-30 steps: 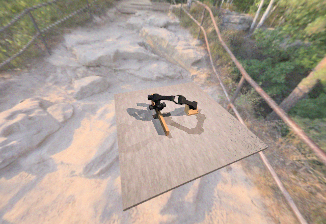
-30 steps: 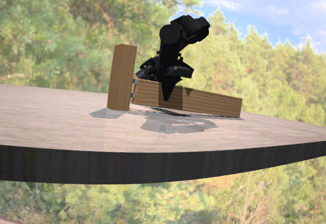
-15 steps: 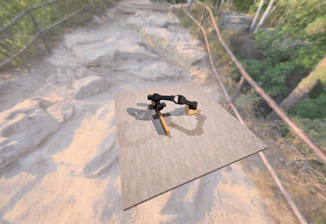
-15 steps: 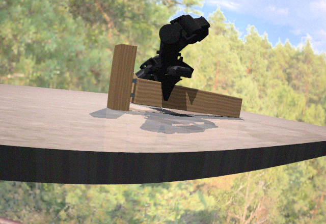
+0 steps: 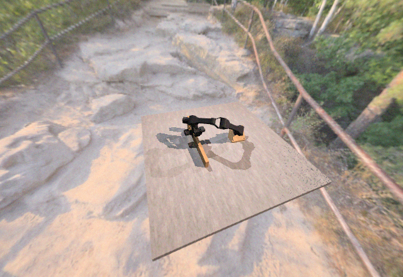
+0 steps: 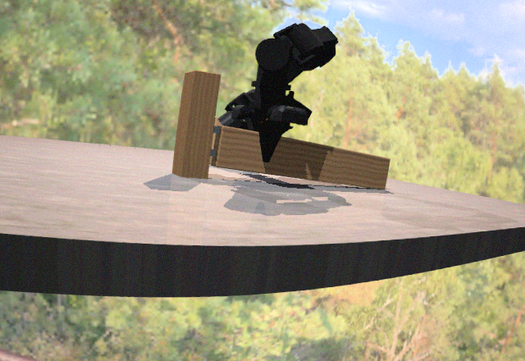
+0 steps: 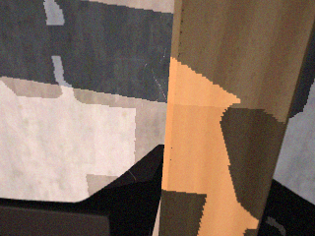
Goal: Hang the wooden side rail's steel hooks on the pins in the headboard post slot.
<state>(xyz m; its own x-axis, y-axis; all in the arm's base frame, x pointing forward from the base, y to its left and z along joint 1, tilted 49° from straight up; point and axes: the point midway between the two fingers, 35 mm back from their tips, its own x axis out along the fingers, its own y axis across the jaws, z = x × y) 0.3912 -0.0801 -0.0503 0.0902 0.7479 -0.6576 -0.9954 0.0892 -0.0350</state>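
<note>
Now: gripper tip 14 cm to the left of the headboard post and 4 cm below it.
</note>
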